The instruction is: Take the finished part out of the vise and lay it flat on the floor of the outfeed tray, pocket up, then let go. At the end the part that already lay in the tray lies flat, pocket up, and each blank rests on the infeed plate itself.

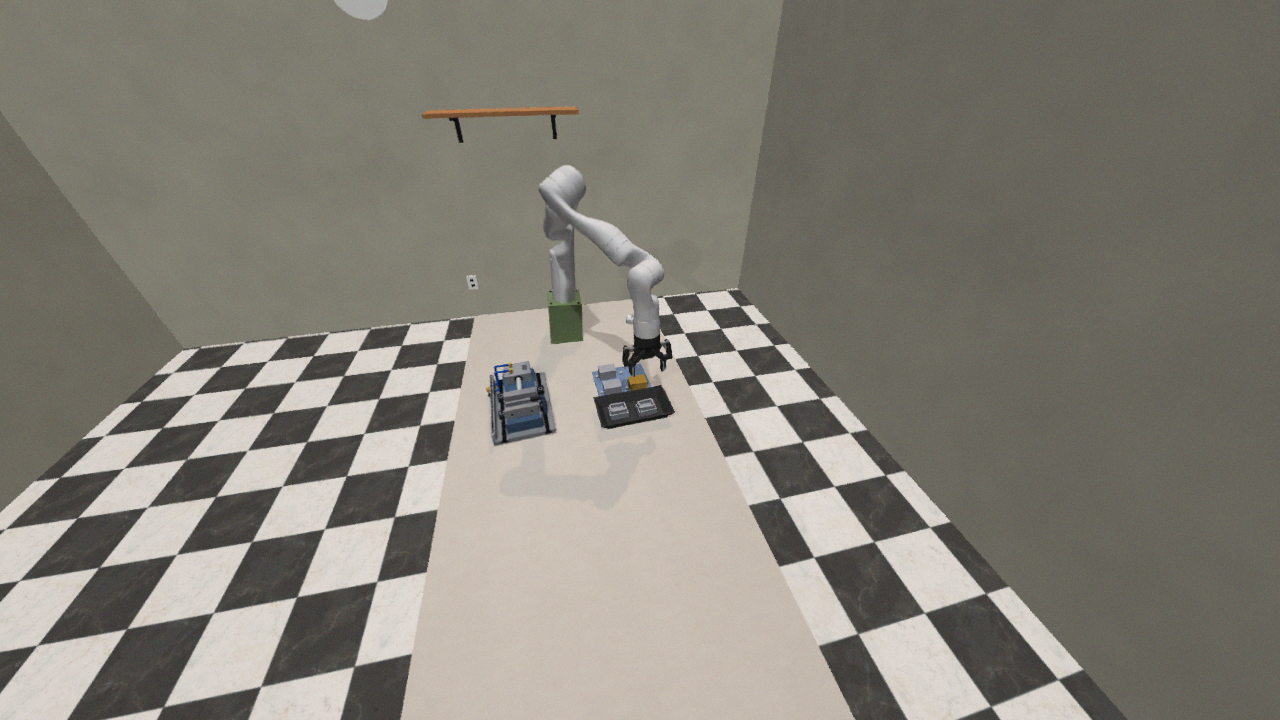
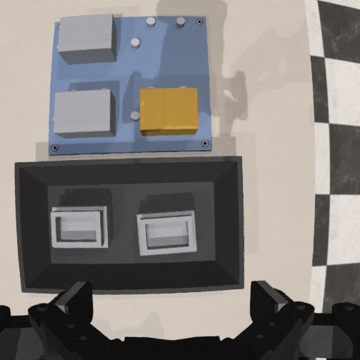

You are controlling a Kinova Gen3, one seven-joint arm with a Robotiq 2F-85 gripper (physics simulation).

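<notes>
My gripper is open and empty, raised above the tray and infeed plate. Two light grey parts lie flat, pocket up and apart, on the floor of the black outfeed tray: the left part and the right part, which is turned slightly. Two grey blanks and a yellow blank rest on the blue infeed plate. The vise stands at the left; its jaw gap is too small to judge.
Short pins stand up from the infeed plate. The tray has raised sloping walls and lies close beside the plate. The arm's green base block stands behind, and an orange shelf hangs on the back wall.
</notes>
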